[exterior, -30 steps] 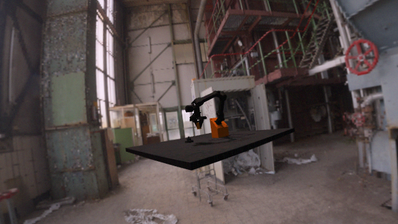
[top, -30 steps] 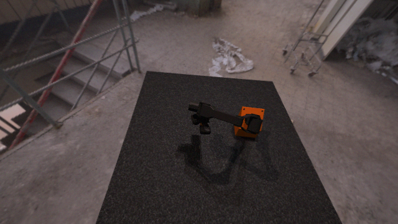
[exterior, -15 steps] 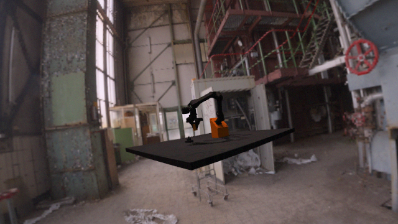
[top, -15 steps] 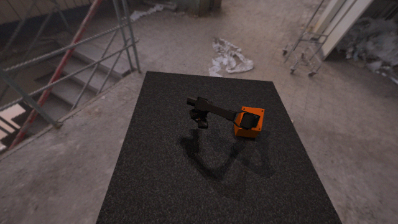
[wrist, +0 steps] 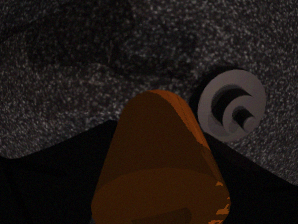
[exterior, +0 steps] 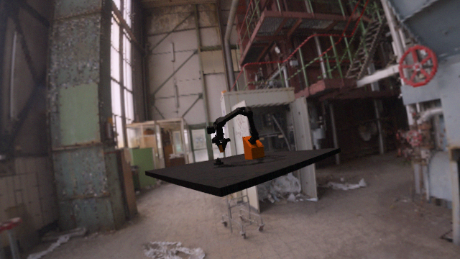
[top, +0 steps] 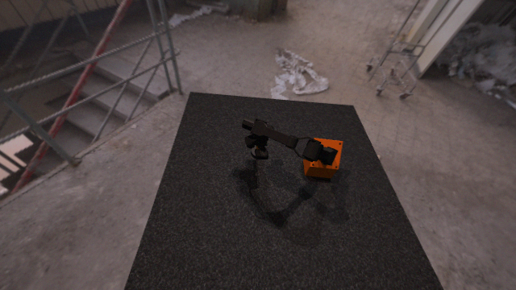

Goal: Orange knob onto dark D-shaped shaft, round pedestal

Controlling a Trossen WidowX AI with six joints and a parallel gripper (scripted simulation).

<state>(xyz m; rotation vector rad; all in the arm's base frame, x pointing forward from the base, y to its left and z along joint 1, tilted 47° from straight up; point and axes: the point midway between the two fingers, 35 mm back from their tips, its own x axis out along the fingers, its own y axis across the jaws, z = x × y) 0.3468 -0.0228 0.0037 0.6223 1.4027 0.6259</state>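
Right now my gripper tip is 9 cm to the left of the pedestal, 8 cm above it and 1 cm past it. Round my gripper tip: orange knob 2 cm above.
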